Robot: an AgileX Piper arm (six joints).
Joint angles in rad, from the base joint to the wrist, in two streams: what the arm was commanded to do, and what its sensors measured. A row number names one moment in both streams.
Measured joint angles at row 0:
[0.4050 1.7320 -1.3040 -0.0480 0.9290 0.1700]
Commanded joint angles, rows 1 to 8:
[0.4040 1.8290 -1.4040 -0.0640 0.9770 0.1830]
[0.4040 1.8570 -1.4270 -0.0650 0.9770 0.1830]
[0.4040 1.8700 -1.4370 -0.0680 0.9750 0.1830]
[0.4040 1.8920 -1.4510 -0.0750 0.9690 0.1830]
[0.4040 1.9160 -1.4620 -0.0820 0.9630 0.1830]
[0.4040 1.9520 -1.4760 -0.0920 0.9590 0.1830]
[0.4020 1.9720 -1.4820 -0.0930 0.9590 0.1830]
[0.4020 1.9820 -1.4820 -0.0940 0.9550 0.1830]
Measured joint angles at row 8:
[0.4050 1.9550 -1.4730 -0.0800 0.9590 0.1750]
